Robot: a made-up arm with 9 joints. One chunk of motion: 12 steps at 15 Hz.
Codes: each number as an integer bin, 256 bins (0 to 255) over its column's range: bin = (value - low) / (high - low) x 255, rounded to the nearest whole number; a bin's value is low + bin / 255 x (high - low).
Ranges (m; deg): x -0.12..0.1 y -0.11..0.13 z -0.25..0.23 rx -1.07..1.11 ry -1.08..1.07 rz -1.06..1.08
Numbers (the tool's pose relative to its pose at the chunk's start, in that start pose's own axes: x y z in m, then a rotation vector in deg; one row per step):
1: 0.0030 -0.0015 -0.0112 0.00 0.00 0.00
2: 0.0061 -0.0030 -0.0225 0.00 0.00 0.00
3: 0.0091 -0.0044 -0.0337 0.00 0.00 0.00
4: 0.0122 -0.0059 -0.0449 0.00 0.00 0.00
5: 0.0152 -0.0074 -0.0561 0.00 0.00 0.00
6: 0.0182 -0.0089 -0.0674 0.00 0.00 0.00
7: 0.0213 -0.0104 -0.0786 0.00 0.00 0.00
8: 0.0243 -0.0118 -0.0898 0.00 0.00 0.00
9: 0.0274 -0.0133 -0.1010 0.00 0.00 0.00
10: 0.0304 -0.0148 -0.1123 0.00 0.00 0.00
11: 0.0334 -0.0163 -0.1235 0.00 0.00 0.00
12: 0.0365 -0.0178 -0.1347 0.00 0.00 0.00
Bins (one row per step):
1: 143 115 127 125 128 126
2: 146 114 121 125 128 126
3: 150 112 115 125 128 126
4: 153 111 109 125 128 126
5: 157 109 103 125 128 126
6: 160 107 97 125 128 126
7: 164 106 91 125 128 126
8: 167 104 85 125 128 126
9: 171 103 79 125 128 126
10: 174 101 73 125 128 126
11: 178 100 67 125 128 126
12: 181 98 61 125 128 126

